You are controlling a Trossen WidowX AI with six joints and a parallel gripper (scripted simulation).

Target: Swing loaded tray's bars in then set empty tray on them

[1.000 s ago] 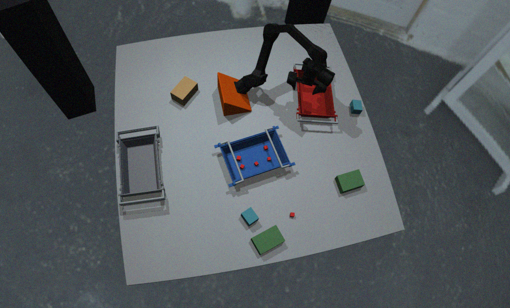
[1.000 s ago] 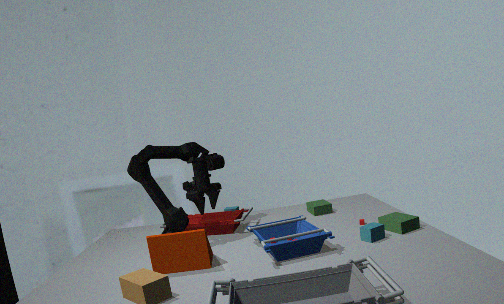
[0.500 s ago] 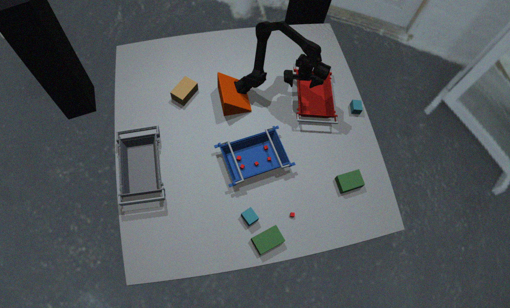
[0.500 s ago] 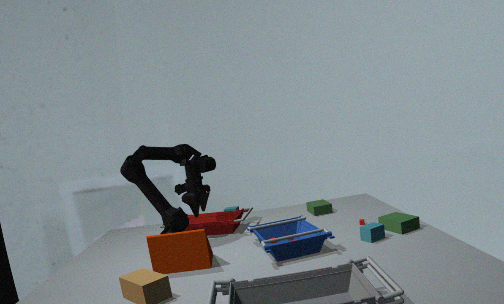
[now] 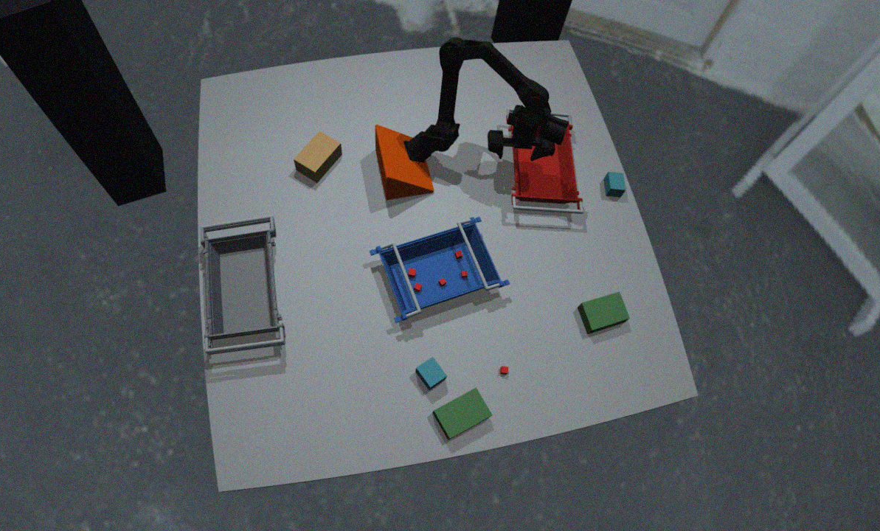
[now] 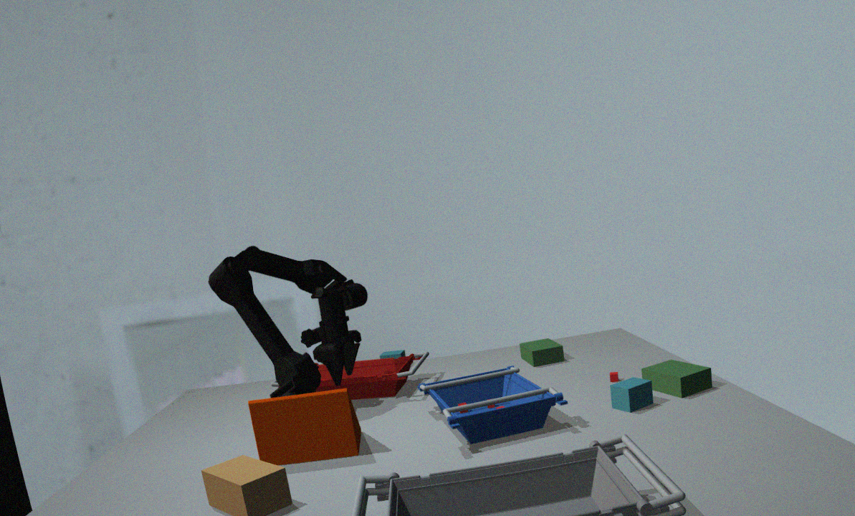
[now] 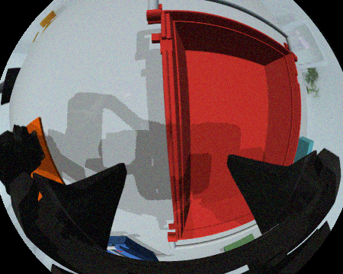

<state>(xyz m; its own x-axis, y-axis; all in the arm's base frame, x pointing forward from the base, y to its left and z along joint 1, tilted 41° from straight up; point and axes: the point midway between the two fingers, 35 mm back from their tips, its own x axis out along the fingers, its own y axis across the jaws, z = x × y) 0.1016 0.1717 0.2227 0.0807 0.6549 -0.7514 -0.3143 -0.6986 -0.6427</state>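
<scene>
Now: gripper tip 8 cm to the right of the red tray, 2 cm short of it and 1 cm above it. The rest, counted from my gripper tip: red cube (56 cm ahead, 24 cm to the right, 5 cm below); tan block (55 cm to the right, 17 cm behind, 2 cm below).
</scene>
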